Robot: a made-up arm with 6 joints. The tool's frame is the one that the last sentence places.
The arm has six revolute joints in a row. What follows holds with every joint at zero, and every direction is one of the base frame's.
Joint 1 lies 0.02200 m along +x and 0.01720 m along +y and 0.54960 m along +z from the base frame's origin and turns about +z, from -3.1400 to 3.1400 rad.
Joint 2 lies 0.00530 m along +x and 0.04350 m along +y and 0.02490 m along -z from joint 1 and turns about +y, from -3.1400 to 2.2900 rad.
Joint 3 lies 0.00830 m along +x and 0.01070 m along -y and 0.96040 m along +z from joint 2 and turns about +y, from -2.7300 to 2.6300 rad.
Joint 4 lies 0.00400 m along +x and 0.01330 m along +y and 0.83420 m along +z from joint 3 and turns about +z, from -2.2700 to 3.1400 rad.
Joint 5 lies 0.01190 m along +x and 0.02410 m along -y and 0.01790 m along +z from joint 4 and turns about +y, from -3.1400 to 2.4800 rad.
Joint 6 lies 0.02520 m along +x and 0.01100 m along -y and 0.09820 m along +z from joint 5 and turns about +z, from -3.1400 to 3.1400 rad.
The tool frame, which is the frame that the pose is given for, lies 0.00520 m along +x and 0.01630 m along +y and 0.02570 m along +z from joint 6; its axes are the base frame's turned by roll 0.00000, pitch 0.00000 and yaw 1.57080 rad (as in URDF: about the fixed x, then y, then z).
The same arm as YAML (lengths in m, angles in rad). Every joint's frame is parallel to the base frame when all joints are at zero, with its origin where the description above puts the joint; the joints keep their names.
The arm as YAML. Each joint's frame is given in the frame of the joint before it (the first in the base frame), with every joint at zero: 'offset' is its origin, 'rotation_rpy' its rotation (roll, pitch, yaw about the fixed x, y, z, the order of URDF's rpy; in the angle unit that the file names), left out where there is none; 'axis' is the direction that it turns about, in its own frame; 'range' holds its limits. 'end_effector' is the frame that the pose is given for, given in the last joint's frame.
length_unit: m
angle_unit: rad
chain:
  - id: joint 1
    offset: [0.022, 0.0172, 0.5496]
    axis: [0.0, 0.0, 1.0]
    range: [-3.14, 3.14]
  - id: joint 2
    offset: [0.0053, 0.0435, -0.0249]
    axis: [0.0, 1.0, 0.0]
    range: [-3.14, 2.29]
  - id: joint 3
    offset: [0.0083, -0.0107, 0.9604]
    axis: [0.0, 1.0, 0.0]
    range: [-2.73, 2.63]
  - id: joint 4
    offset: [0.004, 0.0133, 0.8342]
    axis: [0.0, 0.0, 1.0]
    range: [-2.27, 3.14]
  - id: joint 5
    offset: [0.0119, -0.0241, 0.0179]
    axis: [0.0, 1.0, 0.0]
    range: [-3.14, 2.48]
  - id: joint 6
    offset: [0.0252, -0.011, 0.0982]
    axis: [0.0, 0.0, 1.0]
    range: [-3.14, 3.14]
end_effector:
  offset: [0.0052, 0.0163, 0.0257]
  rotation_rpy: [0.0, 0.0, 1.5708]

